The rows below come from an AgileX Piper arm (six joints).
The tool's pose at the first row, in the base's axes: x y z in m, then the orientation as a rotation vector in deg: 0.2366, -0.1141, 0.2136, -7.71, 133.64, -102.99
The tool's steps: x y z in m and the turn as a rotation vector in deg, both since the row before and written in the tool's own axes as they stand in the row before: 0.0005, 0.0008, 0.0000, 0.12, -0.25, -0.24; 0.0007, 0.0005, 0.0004, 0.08, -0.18, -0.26; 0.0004, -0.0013, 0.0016, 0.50, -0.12, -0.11; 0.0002, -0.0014, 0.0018, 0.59, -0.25, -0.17; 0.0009, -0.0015, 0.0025, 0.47, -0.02, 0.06; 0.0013, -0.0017, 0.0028, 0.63, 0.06, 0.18
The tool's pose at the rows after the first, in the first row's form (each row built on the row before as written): 0.2361, -0.1140, 0.2128, -8.19, 133.44, -103.12; 0.2355, -0.1144, 0.2122, -8.64, 133.33, -103.24; 0.2354, -0.1163, 0.2130, -8.80, 132.82, -103.80; 0.2355, -0.1184, 0.2139, -9.13, 132.15, -104.42; 0.2351, -0.1213, 0.2147, -9.01, 131.67, -104.91; 0.2344, -0.1246, 0.2156, -8.65, 131.05, -105.56
